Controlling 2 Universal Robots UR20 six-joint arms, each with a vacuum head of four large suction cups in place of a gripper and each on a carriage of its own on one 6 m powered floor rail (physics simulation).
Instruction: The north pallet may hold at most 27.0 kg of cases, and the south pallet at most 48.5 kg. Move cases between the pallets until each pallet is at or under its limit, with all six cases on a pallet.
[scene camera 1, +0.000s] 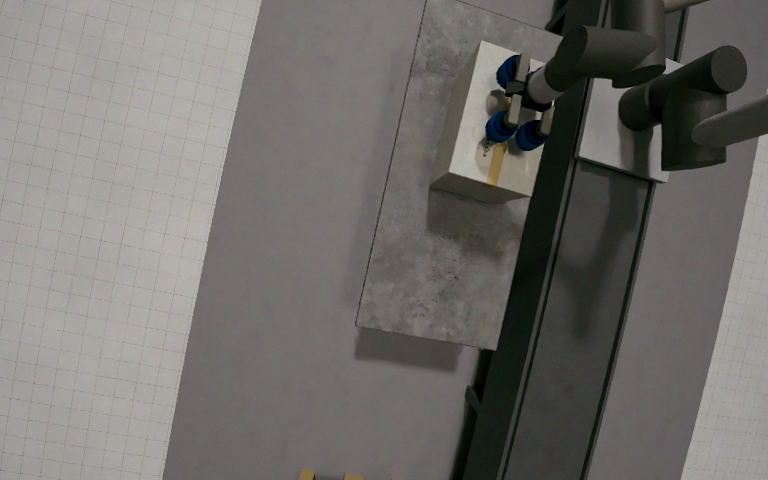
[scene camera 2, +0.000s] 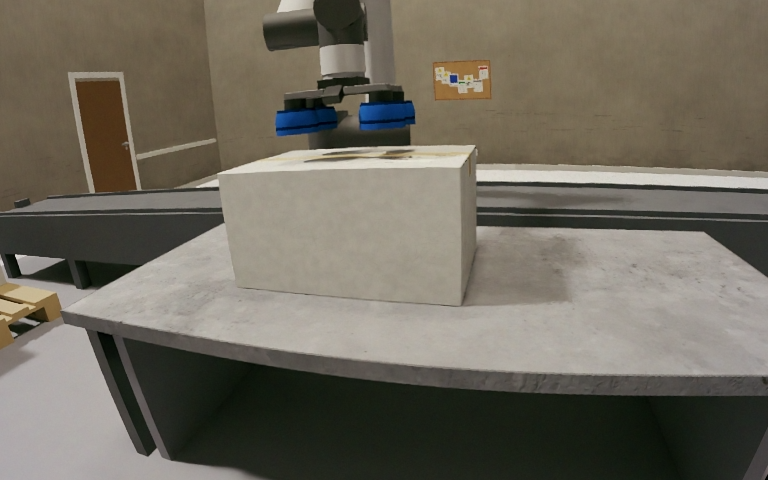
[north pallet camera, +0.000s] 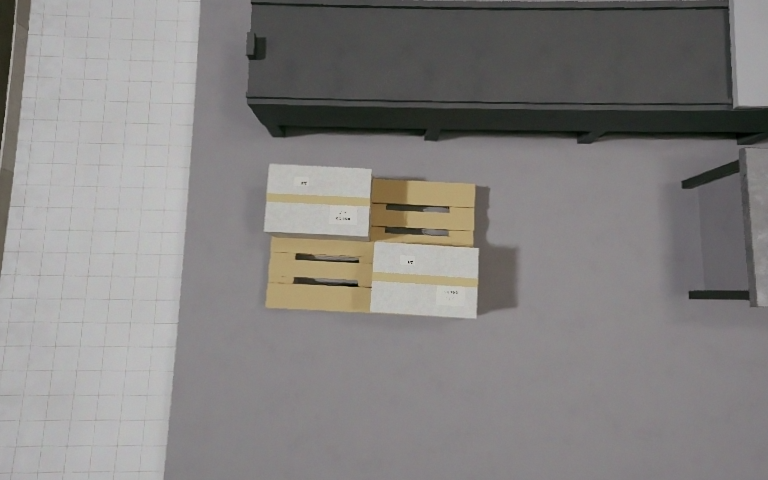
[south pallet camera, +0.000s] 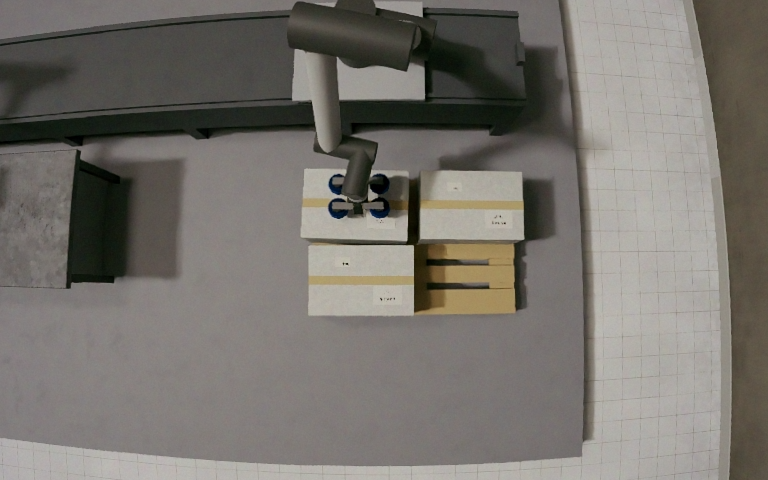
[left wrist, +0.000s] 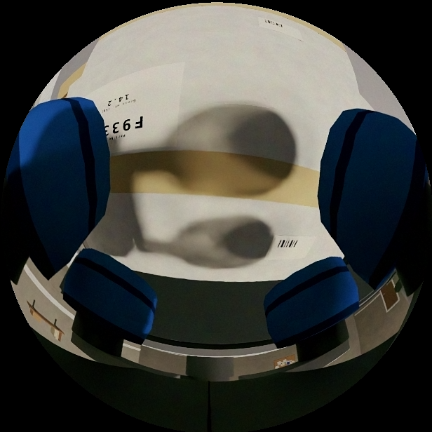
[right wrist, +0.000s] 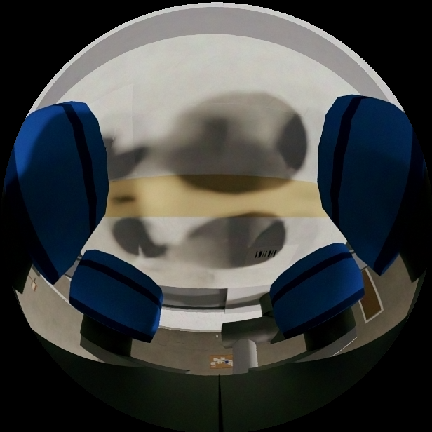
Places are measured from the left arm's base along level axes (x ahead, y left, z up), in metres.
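Pixels of known places: right end effector, tool point: (scene camera 2: 347, 128); right arm's base, origin of the base link: (scene camera 1: 636, 109).
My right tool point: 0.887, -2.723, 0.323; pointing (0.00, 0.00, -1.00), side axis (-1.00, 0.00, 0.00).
Behind a point stands the place of what it marks, as x, y, z.
One white case (scene camera 1: 461, 164) {1.034, -2.480, 0.254} (scene camera 2: 351, 232) {1.072, -2.667, 0.116} (right wrist: 215, 65) stands on the grey table (scene camera 1: 419, 294) {1.001, -1.868, -0.040} (scene camera 2: 623, 339) {1.188, -2.121, -0.040}. My right gripper (scene camera 1: 521, 103) {0.887, -2.723, 0.323} (scene camera 2: 347, 116) {0.887, -2.723, 0.323} (right wrist: 215, 195) is open, a small gap above its top. Two cases (north pallet camera: 317, 220) {0.897, -5.613, -0.173} (north pallet camera: 424, 302) {1.323, -5.029, -0.178} stand diagonally on the north pallet (north pallet camera: 320, 298) {1.317, -5.616, -0.426}. Three cases (south pallet camera: 317, 226) {0.953, -0.219, -0.131} (south pallet camera: 470, 223) {0.938, 0.592, -0.149} (south pallet camera: 351, 302) {1.352, -0.043, -0.183} stand on the south pallet (south pallet camera: 467, 301) {1.361, 0.619, -0.425}; its lower right quarter is bare. My left gripper (south pallet camera: 359, 196) {0.812, 0.005, -0.048} (left wrist: 215, 200) is open, slightly above the upper left case, whose label in the left wrist view reads 14.2 and F933, partly hidden by a cup.
The dark floor rail (scene camera 1: 566, 367) {0.029, -1.605, -0.055} (north pallet camera: 481, 56) {0.012, -4.752, -0.055} (south pallet camera: 169, 67) {0.030, -1.100, -0.055} runs behind the table and both pallets. The table also shows at the edge of the south pallet view (south pallet camera: 33, 226), left of the south pallet.
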